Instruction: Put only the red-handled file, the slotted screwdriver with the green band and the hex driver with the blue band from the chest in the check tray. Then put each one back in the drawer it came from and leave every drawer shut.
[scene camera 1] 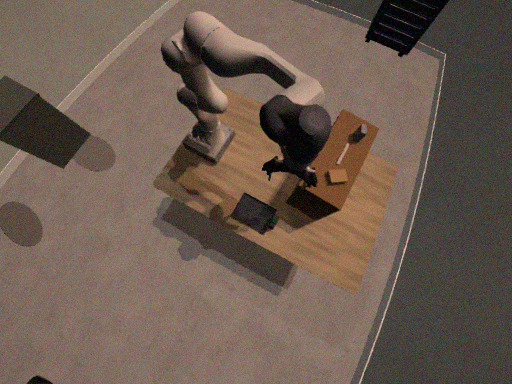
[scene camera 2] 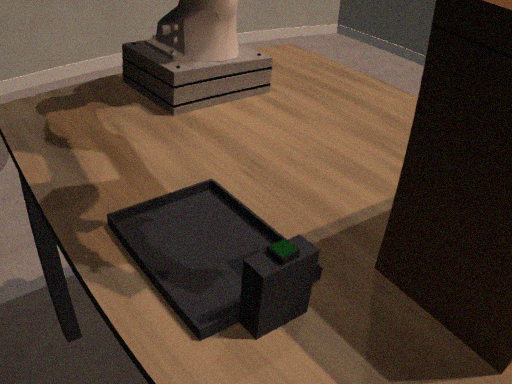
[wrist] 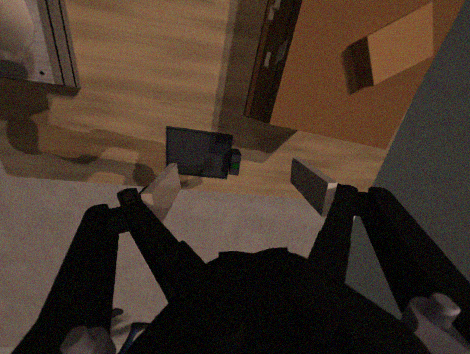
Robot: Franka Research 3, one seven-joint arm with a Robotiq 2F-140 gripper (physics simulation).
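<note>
The wooden chest stands on the table. Its dark drawer front shows steeply in the wrist view with pale handles, and no drawer is seen standing out from the part in view. The black check tray lies flat near the table's edge, and no tool shows in it. The red-handled file, the green-banded screwdriver and the blue-banded hex driver do not show in any view. My gripper is open and empty, held high near the chest's tray-side end.
A dark box with a green top patch stands against the tray. A tan block, a white stick and a grey block are on the chest top. The arm's base stands across the table.
</note>
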